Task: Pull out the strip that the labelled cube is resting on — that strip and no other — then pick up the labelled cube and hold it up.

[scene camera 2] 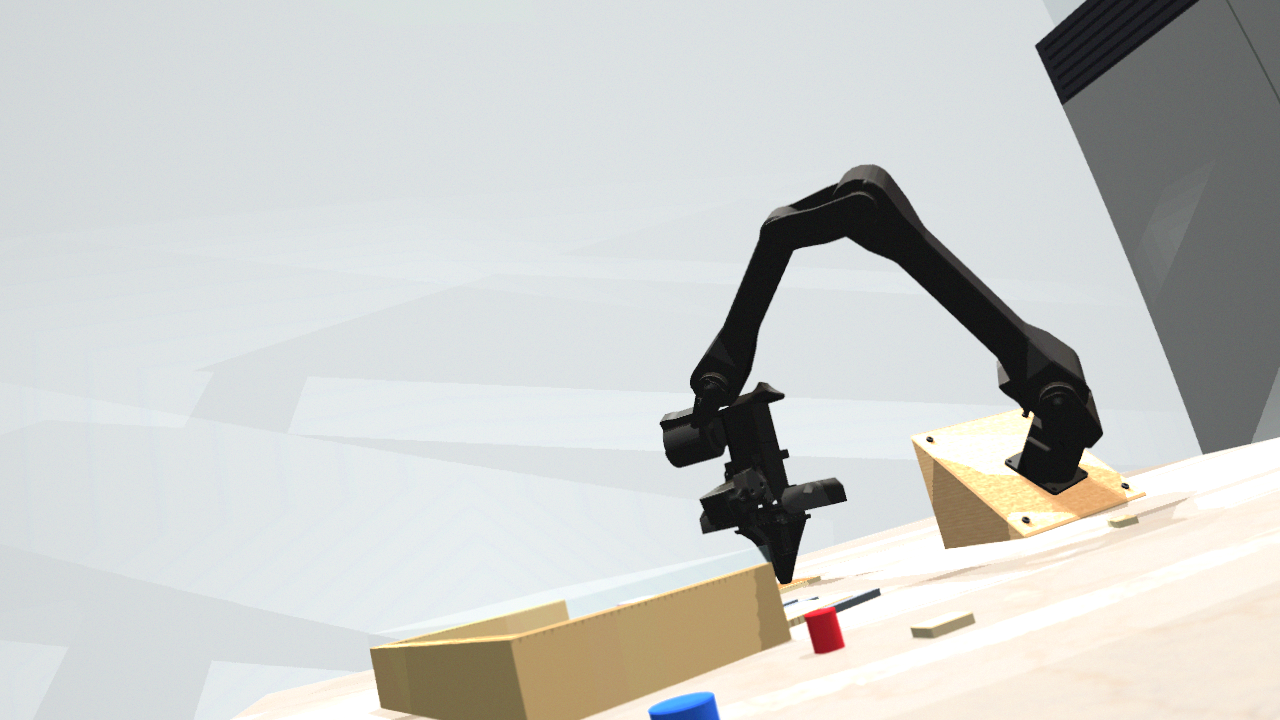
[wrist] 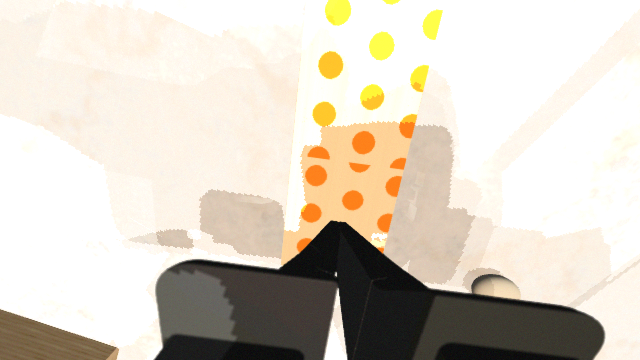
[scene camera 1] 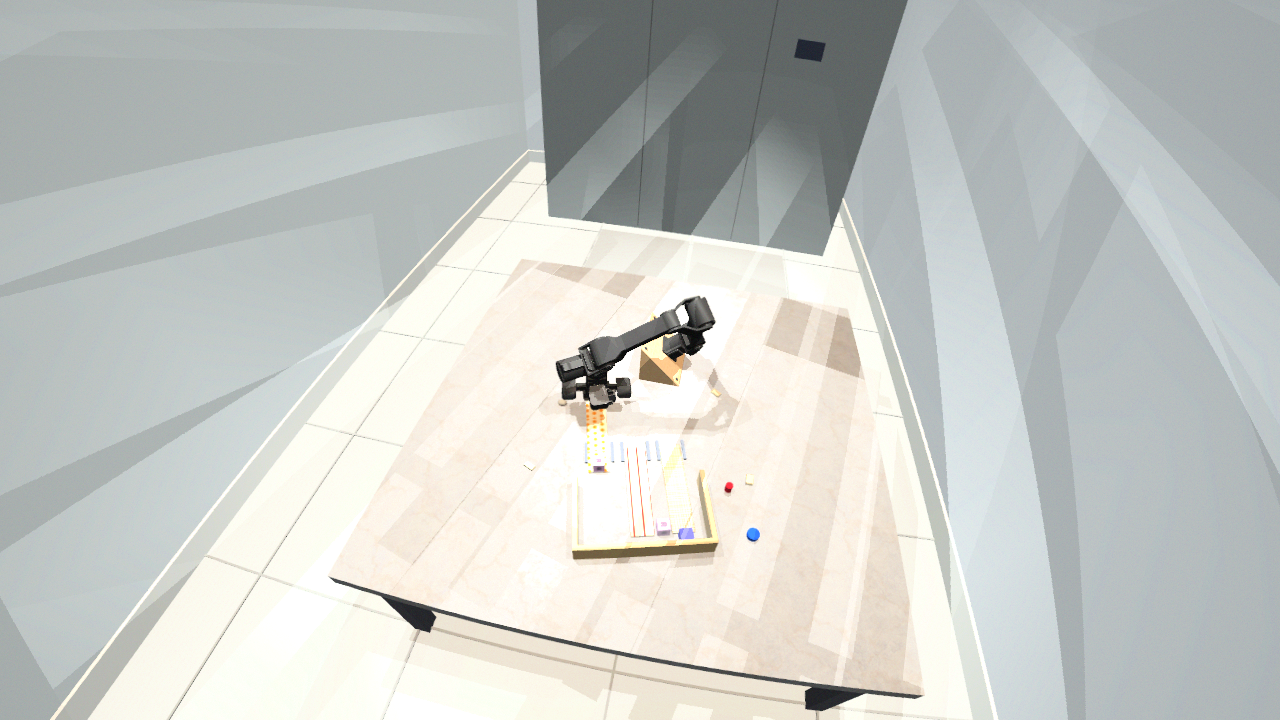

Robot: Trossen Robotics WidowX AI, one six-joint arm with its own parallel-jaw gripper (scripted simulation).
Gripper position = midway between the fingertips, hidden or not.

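Note:
Scene camera 2: my gripper [scene camera 2: 786, 583] and a red cylinder [scene camera 2: 823, 626] visible. Wrist view: my gripper [wrist: 336, 229] visible; the red cylinder is out of frame in the wrist view. Scene camera 1: my gripper [scene camera 1: 596, 408] visible.

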